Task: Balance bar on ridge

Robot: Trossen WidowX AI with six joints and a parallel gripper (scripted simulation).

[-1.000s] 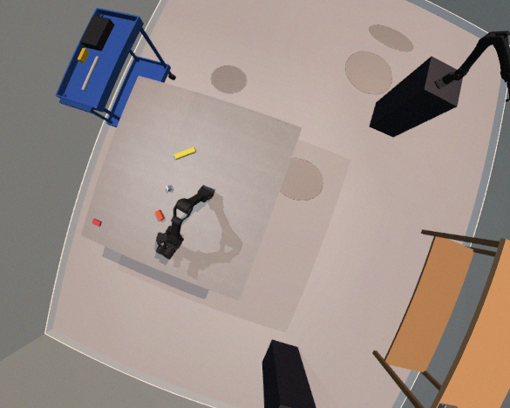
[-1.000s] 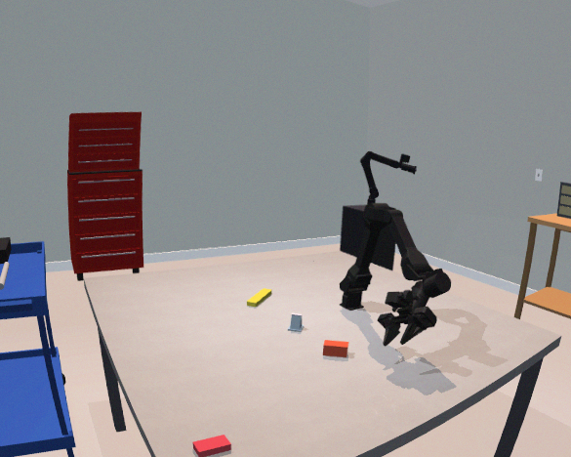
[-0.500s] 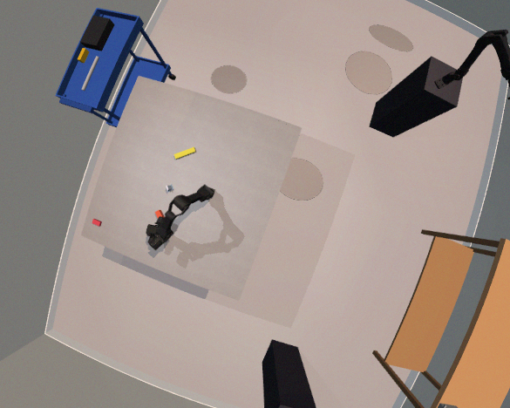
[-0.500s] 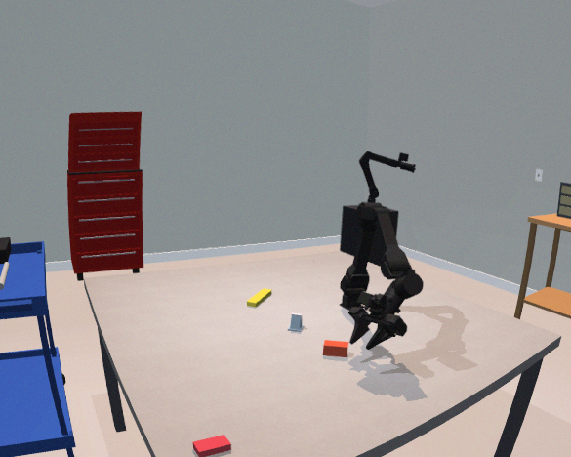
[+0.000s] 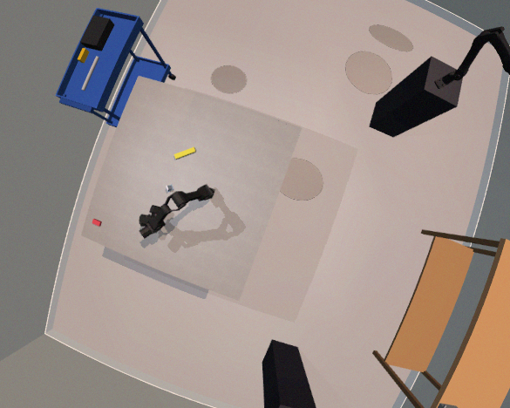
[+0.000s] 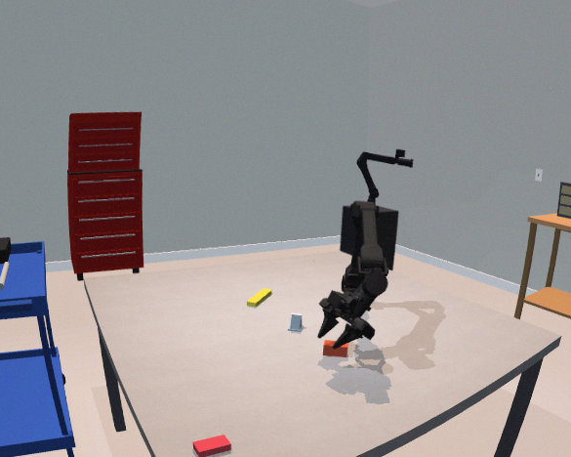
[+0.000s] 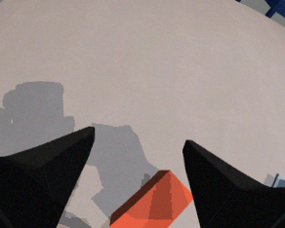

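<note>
Now: gripper tip 7 cm past the yellow bar, 49 cm to the left of it and 5 cm above it. Also, from my gripper tip: red block: 41 cm ahead, 21 cm to the left, 5 cm below; orange block: 5 cm behind, 2 cm to the right, 4 cm below.
</note>
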